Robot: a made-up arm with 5 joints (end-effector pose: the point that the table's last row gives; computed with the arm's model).
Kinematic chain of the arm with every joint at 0, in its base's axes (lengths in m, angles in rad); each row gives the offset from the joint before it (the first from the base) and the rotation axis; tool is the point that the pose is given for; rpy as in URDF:
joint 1: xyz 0 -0.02 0.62 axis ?
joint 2: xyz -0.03 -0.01 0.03 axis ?
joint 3: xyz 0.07 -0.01 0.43 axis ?
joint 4: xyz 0.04 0 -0.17 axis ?
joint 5: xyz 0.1 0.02 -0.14 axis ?
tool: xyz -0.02 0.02 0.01 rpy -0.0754 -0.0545 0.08
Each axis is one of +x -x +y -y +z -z.
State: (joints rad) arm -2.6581 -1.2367 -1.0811 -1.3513 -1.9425
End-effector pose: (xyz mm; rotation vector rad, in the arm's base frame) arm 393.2 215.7 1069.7 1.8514 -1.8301 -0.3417
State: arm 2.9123 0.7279 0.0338 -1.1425 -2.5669
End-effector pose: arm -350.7 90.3 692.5 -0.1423 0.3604 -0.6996
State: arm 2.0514 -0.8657 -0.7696 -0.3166 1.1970
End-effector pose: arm 7.4 -90.3 1184.6 1.9450 -0.0267 0.5474
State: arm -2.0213 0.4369 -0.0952 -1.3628 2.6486
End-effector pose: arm -169.9 -352.5 876.9 -0.3180 1.0014 1.5706
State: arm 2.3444 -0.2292 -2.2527 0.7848 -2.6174
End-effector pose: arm -70.2 91.0 1366.3 0.2358 1.7378 -0.8488
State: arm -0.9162 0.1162 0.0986 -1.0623 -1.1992
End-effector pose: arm 136.3 -216.3 863.9 -0.8235 -0.4551 0.3471
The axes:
joint 1: +z
joint 2: +y
joint 3: +y
joint 4: +y
joint 5: -z

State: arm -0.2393 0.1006 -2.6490 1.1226 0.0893
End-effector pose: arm 282.2 -66.5 1296.3 -0.2316 -1.4669 -0.2575
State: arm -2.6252 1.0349 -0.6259 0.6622 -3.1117
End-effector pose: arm -260.3 -144.1 470.4 0.1999 -1.1247 0.4634
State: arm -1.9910 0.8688 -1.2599 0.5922 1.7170
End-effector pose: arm -204.7 -519.5 580.4 -0.0008 -0.3882 2.6346
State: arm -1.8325 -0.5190 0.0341 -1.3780 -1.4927
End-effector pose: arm -26.6 -48.1 1038.9 -1.9277 0.2149 -0.1228
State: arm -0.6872 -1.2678 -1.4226 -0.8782 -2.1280
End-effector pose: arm -419.8 288.9 1095.1 2.7126 0.3122 0.3474
